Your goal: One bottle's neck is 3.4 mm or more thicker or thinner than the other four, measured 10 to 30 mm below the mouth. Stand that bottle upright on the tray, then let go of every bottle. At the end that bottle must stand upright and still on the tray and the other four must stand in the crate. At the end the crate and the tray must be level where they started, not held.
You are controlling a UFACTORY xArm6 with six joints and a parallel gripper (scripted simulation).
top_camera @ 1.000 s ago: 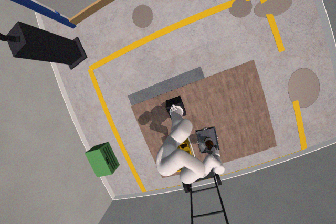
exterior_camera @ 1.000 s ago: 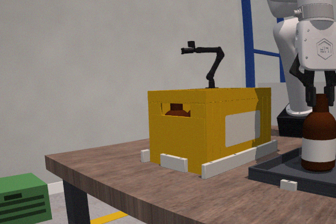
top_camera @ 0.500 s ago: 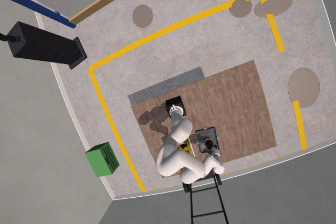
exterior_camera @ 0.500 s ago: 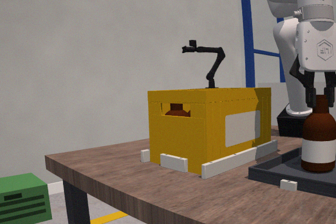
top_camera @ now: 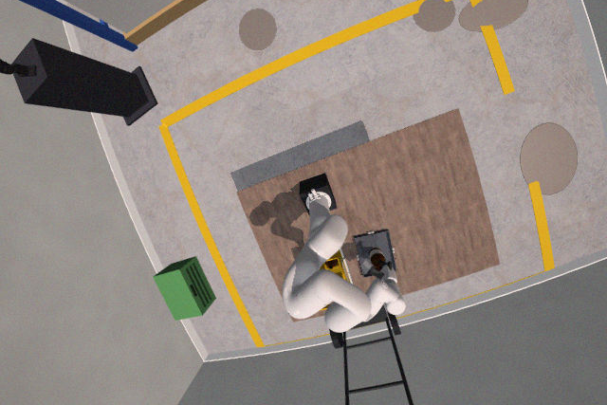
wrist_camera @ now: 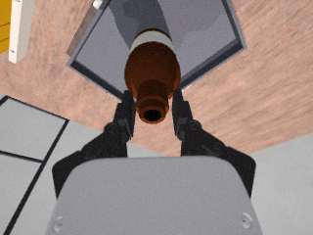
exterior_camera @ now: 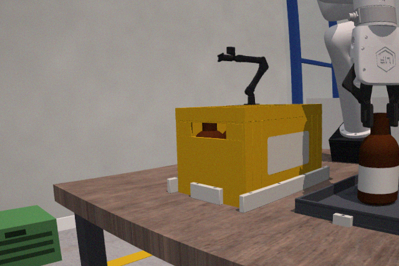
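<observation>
The dark tray is 140 mm below my hand. The rest, counted from my hand: yellow crate: 280 mm to the right, 70 mm below, 30 mm behind.
</observation>
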